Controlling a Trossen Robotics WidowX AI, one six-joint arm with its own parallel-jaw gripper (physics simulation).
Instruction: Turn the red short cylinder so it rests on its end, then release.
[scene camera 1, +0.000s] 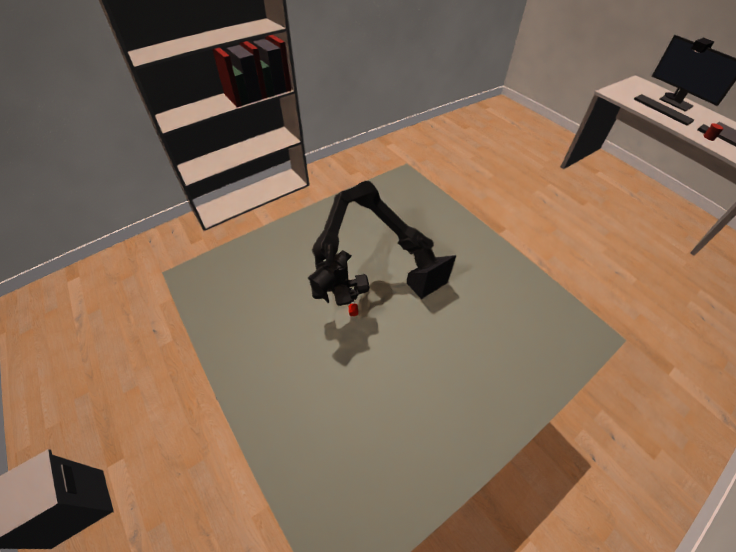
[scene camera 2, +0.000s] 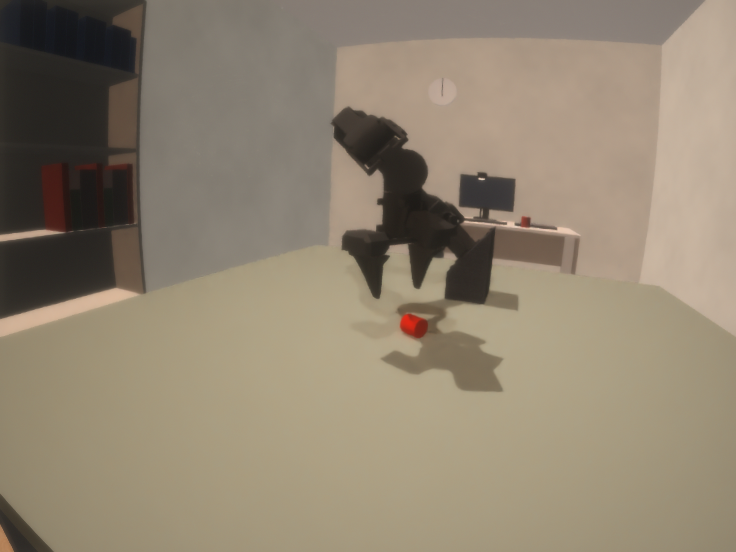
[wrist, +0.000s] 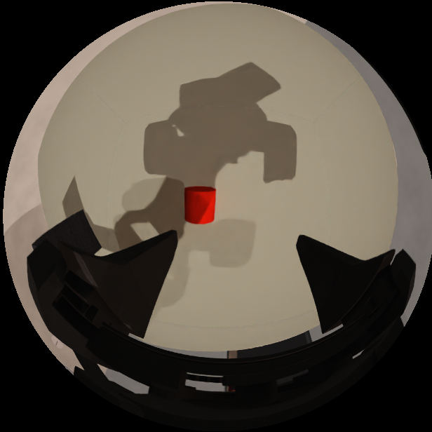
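The red short cylinder (scene camera 1: 353, 309) (scene camera 2: 413, 325) (wrist: 200, 205) lies on its side on the grey-green mat (scene camera 1: 416, 415) (scene camera 2: 237, 445) (wrist: 280, 295). Its curved side and one round end show in scene camera 2. My gripper (scene camera 1: 353, 291) (scene camera 2: 397, 292) (wrist: 240, 239) is open and empty, with its fingers wide apart. It points down and hangs above the mat, clear of the cylinder. In the wrist view the cylinder is ahead of the fingertips, nearer to the left finger. The arm's shadow falls around it.
The arm's base (scene camera 1: 432, 276) (scene camera 2: 469, 273) stands on the same mat. A bookshelf (scene camera 1: 208, 42) with books stands beyond the mat. A desk (scene camera 1: 642, 98) with a monitor (scene camera 1: 695, 68) and a red cup (scene camera 1: 712, 131) is at the right in scene camera 1. A dark cabinet (scene camera 1: 83, 484) is at lower left.
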